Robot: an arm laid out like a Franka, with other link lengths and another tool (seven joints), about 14 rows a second.
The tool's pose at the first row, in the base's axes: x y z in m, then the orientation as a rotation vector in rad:
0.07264, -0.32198, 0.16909, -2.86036, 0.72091, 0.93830
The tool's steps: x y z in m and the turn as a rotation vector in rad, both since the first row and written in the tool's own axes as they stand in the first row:
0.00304, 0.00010, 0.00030, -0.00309, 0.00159, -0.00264
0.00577, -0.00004, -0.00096, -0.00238, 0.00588, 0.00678
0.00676, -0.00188, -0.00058, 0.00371, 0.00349, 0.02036
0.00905, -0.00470, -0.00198, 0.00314, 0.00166, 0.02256
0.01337, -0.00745, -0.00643, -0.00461, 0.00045, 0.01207
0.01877, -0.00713, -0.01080, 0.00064, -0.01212, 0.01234
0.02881, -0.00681, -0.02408, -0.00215, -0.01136, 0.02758
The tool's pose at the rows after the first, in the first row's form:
0.07458, -0.32328, 0.16712, -2.86433, 0.71628, 0.93775
0.07727, -0.32452, 0.16658, -2.86575, 0.73097, 0.93262
0.07858, -0.32323, 0.16552, -2.85754, 0.75269, 0.93368
0.08222, -0.32193, 0.16508, -2.85656, 0.75568, 0.93680
0.08894, -0.32209, 0.16597, -2.86349, 0.73786, 0.94209
0.09503, -0.32543, 0.16648, -2.85039, 0.73847, 0.95591
0.10928, -0.33233, 0.17161, -2.85170, 0.76069, 0.95850

